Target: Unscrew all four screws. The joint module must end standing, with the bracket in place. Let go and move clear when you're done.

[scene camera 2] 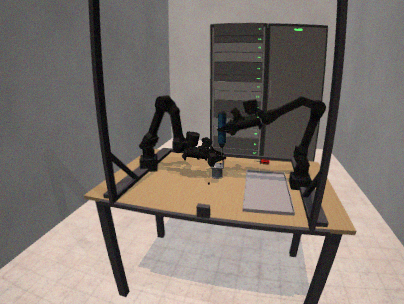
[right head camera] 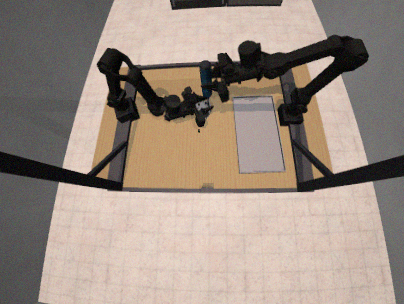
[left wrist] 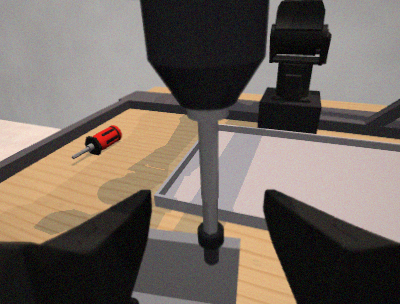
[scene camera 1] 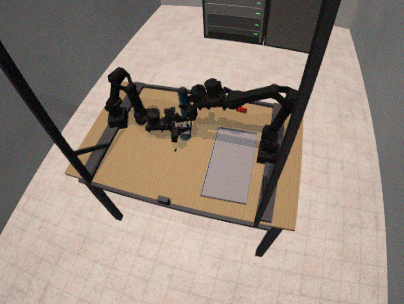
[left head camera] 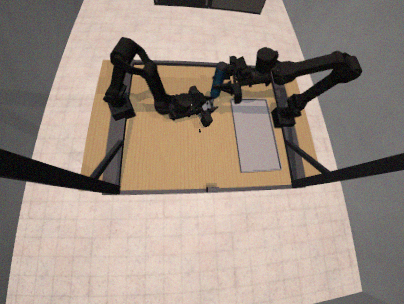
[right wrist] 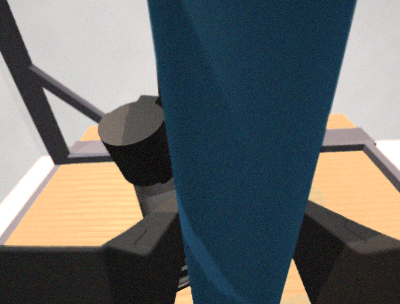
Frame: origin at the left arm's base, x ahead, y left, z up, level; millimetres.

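Seen in the pictures: left gripper, fingertip midpoint: (scene camera 2: 224,156) (right head camera: 211,102) (left wrist: 208,199) (scene camera 1: 190,123) (left head camera: 215,102); right gripper, fingertip midpoint: (scene camera 2: 218,129) (right head camera: 201,82) (scene camera 1: 180,103) (left head camera: 212,82) (right wrist: 232,200); left arm's base at its link origin: (scene camera 2: 148,157) (right head camera: 123,107) (scene camera 1: 116,114) (left head camera: 119,103); right arm's base at its link origin: (scene camera 2: 300,176) (right head camera: 292,112) (left wrist: 291,96) (scene camera 1: 268,150) (left head camera: 286,115).
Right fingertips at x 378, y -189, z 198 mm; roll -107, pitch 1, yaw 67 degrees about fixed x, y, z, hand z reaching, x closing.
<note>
Pixels of each thing's middle, then the offset from my right fingertips to it. "pt": a spot on its surface instead. Level surfaces: height alone.
- blue-handled screwdriver at the middle of its body: (right wrist: 234,275) (right head camera: 206,86) (left head camera: 216,87) (scene camera 1: 184,107) (scene camera 2: 221,134) dy -9, dx +18, dz -26 mm
- black screw at the middle of its body: (left wrist: 211,244) dy -9, dx +20, dz -152 mm
- grey bracket plate at a spot on its surface: (left wrist: 190,267) pt dy +0, dx +29, dz -178 mm
- shallow grey tray at the middle of its body: (left wrist: 343,178) (scene camera 1: 231,162) (scene camera 2: 267,189) (right head camera: 257,131) (left head camera: 255,132) dy -189, dx +213, dz -263 mm
- red screwdriver at the middle of its body: (left wrist: 96,144) (scene camera 1: 238,109) (scene camera 2: 261,161) dy +158, dx +325, dz -257 mm
- table at its surface level: dz -271 mm
A blue-handled screwdriver (scene camera 2: 221,131) (right wrist: 245,130) is upright in my right gripper (scene camera 2: 225,129), which is shut on its handle. In the left wrist view its shaft (left wrist: 209,165) runs down between the fingers of my left gripper (left wrist: 208,199), which is open. A black screw (left wrist: 211,236) shows at the shaft's tip, in front of a grey bracket plate (left wrist: 190,267). The small grey joint module (scene camera 2: 217,172) (right head camera: 202,105) stands on the table under the fingers, partly hidden by them. A small dark piece, likely a screw (left head camera: 200,130) (right head camera: 199,130) (scene camera 1: 175,149) (scene camera 2: 208,183), lies on the table in front of it.
A shallow grey tray (left head camera: 257,140) (scene camera 1: 227,170) (scene camera 2: 267,195) lies on the right part of the table. A red screwdriver (scene camera 1: 242,109) (scene camera 2: 264,161) (left wrist: 107,138) lies behind it. A dark frame edges the table (scene camera 2: 165,192). The two arms are close together above the module.
</note>
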